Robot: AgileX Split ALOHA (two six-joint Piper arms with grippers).
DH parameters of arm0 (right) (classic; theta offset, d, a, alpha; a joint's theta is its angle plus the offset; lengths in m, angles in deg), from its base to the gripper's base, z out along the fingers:
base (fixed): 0 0 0 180
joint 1: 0 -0.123 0 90
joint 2: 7.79 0 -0.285 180
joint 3: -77.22 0 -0.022 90
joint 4: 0 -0.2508 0 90
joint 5: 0 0 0.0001 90
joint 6: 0 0.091 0 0
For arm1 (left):
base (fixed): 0 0 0 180
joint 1: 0 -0.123 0 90
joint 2: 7.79 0 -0.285 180
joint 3: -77.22 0 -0.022 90
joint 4: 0 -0.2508 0 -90
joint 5: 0 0 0.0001 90
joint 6: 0 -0.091 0 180
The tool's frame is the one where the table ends.
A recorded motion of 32 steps. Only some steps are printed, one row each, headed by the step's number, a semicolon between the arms.
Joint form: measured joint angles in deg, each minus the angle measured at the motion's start. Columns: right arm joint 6, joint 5, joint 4, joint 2, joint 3, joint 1; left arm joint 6, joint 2, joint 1, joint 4, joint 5, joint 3.
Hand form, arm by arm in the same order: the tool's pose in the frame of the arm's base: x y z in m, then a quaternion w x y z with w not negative. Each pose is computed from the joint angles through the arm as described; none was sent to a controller.
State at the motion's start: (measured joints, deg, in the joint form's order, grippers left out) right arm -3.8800 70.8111 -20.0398 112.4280 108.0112 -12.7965; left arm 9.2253 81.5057 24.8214 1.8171 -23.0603 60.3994
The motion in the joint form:
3: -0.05 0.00 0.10 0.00 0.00 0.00; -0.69 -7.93 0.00 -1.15 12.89 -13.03
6: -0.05 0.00 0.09 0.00 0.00 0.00; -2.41 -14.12 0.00 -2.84 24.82 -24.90
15: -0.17 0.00 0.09 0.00 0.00 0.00; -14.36 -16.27 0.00 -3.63 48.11 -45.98
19: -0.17 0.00 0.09 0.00 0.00 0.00; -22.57 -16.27 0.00 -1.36 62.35 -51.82
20: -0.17 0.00 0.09 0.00 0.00 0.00; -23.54 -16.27 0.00 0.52 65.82 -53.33
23: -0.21 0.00 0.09 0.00 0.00 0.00; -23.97 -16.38 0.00 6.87 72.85 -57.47
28: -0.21 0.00 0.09 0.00 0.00 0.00; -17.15 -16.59 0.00 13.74 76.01 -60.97
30: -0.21 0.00 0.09 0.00 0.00 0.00; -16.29 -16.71 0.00 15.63 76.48 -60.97
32: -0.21 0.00 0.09 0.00 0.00 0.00; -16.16 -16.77 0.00 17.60 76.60 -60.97
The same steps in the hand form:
3: 0.4076 0.1226 0.3133 0.15530 -0.11342 0.96404 0.18340; 0.2510 -0.1163 0.2870 0.46782 0.11907 0.86384 -0.14402
6: 0.4076 0.1227 0.3133 0.15529 -0.11341 0.96403 0.18349; 0.2206 -0.1021 0.2659 0.51721 0.13966 0.83240 -0.14180
15: 0.4076 0.1227 0.3133 0.15548 -0.11442 0.96391 0.18333; 0.1741 -0.0819 0.1986 0.56003 0.22775 0.79093 -0.09450
19: 0.4076 0.1227 0.3133 0.15548 -0.11442 0.96391 0.18333; 0.1622 -0.0745 0.1929 0.62362 0.25098 0.73769 -0.06263
20: 0.4076 0.1227 0.3133 0.15548 -0.11442 0.96391 0.18333; 0.1591 -0.0708 0.1914 0.63727 0.23811 0.73067 -0.05753
23: 0.4076 0.1227 0.3133 0.15555 -0.11475 0.96387 0.18327; 0.1498 -0.0577 0.1842 0.65644 0.18309 0.73034 -0.04664
28: 0.4076 0.1227 0.3133 0.15555 -0.11475 0.96387 0.18327; 0.1405 -0.0435 0.1743 0.64993 0.08291 0.75232 -0.06873
30: 0.4076 0.1227 0.3133 0.15555 -0.11475 0.96387 0.18327; 0.1410 -0.0411 0.1750 0.65221 0.06058 0.75234 -0.07023
32: 0.4076 0.1227 0.3133 0.15555 -0.11475 0.96387 0.18327; 0.1413 -0.0386 0.1750 0.65203 0.04292 0.75398 -0.06733

